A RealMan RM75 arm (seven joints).
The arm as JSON. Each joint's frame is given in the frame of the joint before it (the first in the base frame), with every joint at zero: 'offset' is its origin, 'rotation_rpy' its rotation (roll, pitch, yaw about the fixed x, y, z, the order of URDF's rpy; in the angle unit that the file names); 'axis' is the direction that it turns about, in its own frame. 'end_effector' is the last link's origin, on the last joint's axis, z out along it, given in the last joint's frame.
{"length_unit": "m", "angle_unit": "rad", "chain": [
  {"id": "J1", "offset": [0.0, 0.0, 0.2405], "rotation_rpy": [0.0, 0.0, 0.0], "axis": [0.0, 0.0, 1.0]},
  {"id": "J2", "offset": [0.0, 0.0, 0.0], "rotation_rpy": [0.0, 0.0, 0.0], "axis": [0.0, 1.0, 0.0]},
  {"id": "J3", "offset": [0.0, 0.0, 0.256], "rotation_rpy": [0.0, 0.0, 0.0], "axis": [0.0, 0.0, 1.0]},
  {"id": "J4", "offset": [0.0, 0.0, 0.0], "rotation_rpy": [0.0, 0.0, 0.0], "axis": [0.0, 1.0, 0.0]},
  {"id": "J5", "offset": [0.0, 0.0, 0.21], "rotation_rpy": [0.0, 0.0, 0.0], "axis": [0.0, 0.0, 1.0]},
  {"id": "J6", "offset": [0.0, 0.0, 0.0], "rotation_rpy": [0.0, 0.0, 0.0], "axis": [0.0, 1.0, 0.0]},
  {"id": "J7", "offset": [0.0, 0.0, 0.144], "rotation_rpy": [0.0, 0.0, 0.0], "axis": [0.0, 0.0, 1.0]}
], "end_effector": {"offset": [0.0, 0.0, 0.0], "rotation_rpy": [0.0, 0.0, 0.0]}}
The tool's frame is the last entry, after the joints.
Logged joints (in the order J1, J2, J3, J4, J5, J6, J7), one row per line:
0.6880 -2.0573 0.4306 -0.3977 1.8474 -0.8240 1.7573
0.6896 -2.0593 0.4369 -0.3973 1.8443 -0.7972 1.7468
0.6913 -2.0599 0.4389 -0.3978 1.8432 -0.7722 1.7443
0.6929 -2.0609 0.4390 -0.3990 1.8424 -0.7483 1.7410
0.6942 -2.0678 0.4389 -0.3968 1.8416 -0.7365 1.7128
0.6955 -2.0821 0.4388 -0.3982 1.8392 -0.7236 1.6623
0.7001 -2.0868 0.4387 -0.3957 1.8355 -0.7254 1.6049
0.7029 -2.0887 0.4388 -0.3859 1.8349 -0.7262 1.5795
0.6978 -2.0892 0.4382 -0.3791 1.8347 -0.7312 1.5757
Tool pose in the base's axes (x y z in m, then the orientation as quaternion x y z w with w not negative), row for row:
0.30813 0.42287 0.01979 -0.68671 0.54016 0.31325 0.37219
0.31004 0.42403 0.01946 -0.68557 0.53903 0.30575 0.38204
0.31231 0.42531 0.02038 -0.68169 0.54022 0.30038 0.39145
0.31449 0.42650 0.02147 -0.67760 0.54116 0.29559 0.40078
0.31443 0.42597 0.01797 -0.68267 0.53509 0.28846 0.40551
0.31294 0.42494 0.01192 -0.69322 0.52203 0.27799 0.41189
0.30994 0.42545 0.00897 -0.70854 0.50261 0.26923 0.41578
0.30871 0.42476 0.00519 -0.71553 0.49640 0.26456 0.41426
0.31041 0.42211 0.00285 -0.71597 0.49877 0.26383 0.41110
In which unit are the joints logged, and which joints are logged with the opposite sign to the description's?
The joints are logged in radians. Opposite sign: J2, J3, J5.
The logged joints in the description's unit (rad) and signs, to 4 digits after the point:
0.6880 2.0573 -0.4306 -0.3977 -1.8474 -0.8240 1.7573
0.6896 2.0593 -0.4369 -0.3973 -1.8443 -0.7972 1.7468
0.6913 2.0599 -0.4389 -0.3978 -1.8432 -0.7722 1.7443
0.6929 2.0609 -0.4390 -0.3990 -1.8424 -0.7483 1.7410
0.6942 2.0678 -0.4389 -0.3968 -1.8416 -0.7365 1.7128
0.6955 2.0821 -0.4388 -0.3982 -1.8392 -0.7236 1.6623
0.7001 2.0868 -0.4387 -0.3957 -1.8355 -0.7254 1.6049
0.7029 2.0887 -0.4388 -0.3859 -1.8349 -0.7262 1.5795
0.6978 2.0892 -0.4382 -0.3791 -1.8347 -0.7312 1.5757

